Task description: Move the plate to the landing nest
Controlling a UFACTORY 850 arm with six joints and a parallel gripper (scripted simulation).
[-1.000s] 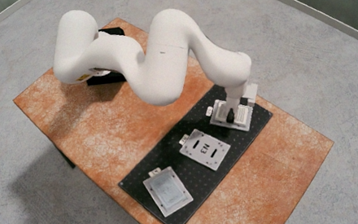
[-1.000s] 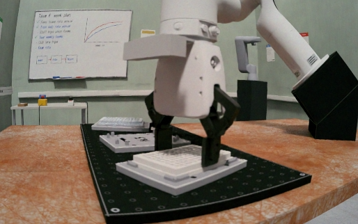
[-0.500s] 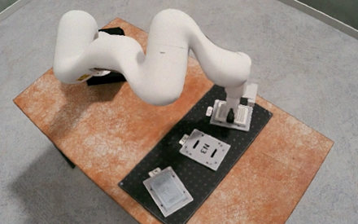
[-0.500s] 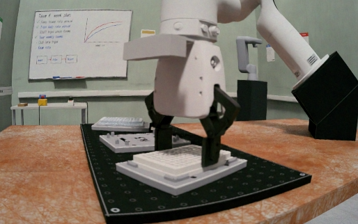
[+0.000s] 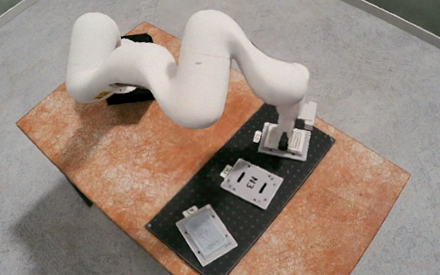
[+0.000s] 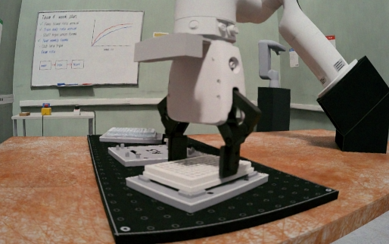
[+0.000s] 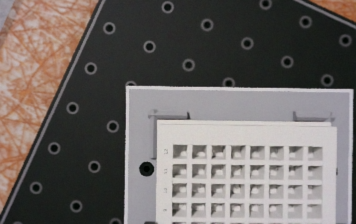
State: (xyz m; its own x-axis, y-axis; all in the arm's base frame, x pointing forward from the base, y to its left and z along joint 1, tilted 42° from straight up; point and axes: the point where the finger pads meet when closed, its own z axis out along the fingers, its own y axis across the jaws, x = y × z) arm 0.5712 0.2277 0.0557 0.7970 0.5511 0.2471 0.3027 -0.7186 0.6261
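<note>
My gripper is now 3 cm above the nest N2. Round my hand: plate C15: 42 cm to the right, 2 cm below, 1 cm behind; then plate: 1 cm below.
</note>
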